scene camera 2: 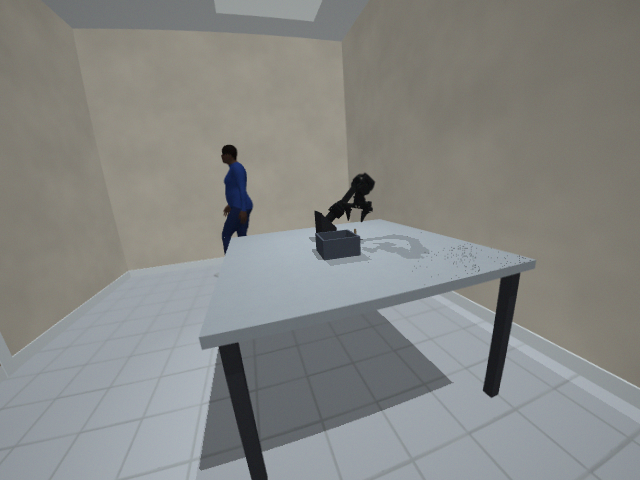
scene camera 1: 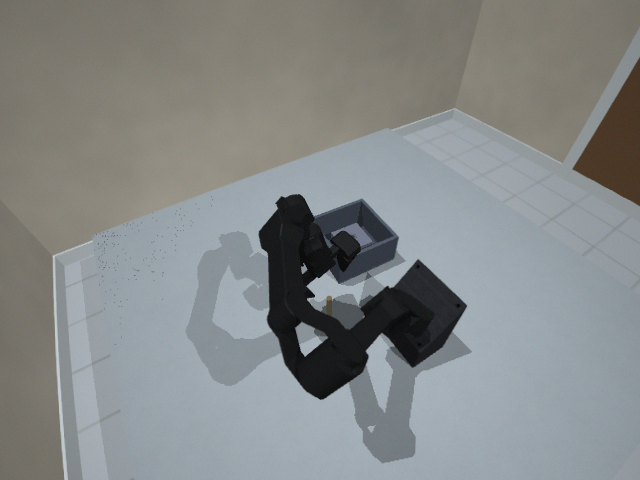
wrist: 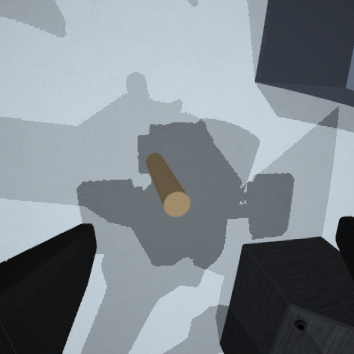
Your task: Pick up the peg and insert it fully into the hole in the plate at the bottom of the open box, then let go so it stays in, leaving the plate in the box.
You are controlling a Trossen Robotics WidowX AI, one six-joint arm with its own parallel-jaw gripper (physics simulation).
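Pixels of known places: gripper, fingertip midpoint: (scene camera 2: 354, 221) (scene camera 1: 328, 283) (wrist: 219, 233); arm's base, origin of the base link: (scene camera 2: 327, 220) (scene camera 1: 415, 316).
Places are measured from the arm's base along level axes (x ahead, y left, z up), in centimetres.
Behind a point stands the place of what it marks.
Observation:
A tan wooden peg (scene camera 1: 329, 305) {x 17.0, y 10.7, z -6.4 cm} (scene camera 2: 355, 231) {x 18.3, y 10.2, z -5.4 cm} (wrist: 165, 182) {x 18.3, y 10.6, z -5.5 cm} stands upright on the table, beside the box, with its round top toward the wrist camera. My gripper (scene camera 1: 328, 273) {x 18.6, y 9.9, z 0.8 cm} (scene camera 2: 355, 220) {x 18.6, y 9.9, z 0.8 cm} (wrist: 219, 233) {x 18.6, y 9.9, z 0.8 cm} is open and empty above the table. In the wrist view the peg's top lies between the two fingers sideways, nearer the left one and a little above the fingertip line. The open blue-grey box (scene camera 1: 368, 262) {x 21.9, y -7.2, z -7.9 cm} (scene camera 2: 338, 248) {x 40.3, y -12.4, z -6.9 cm} (wrist: 305, 45) {x 25.9, y 1.8, z -6.1 cm} stands upright. The pale plate (scene camera 1: 361, 232) {x 30.8, y -12.4, z -6.2 cm} lies at its bottom, partly covered by a finger in scene view 1; its hole is not clear.
The black arm base (scene camera 1: 436, 299) {x -1.1, y -4.0, z 4.4 cm} (scene camera 2: 322, 222) {x 7.8, y -6.6, z 0.9 cm} (wrist: 280, 280) {x 8.7, y 1.6, z -6.1 cm} stands on the table (scene camera 1: 180, 423) {x 16.2, y 52.4, z -11.9 cm} (scene camera 2: 279, 284) {x 55.6, y -45.8, z -12.0 cm}, near the peg and box. Arm shadows fall around the peg. A person in blue (scene camera 2: 236, 186) stands beyond the table.

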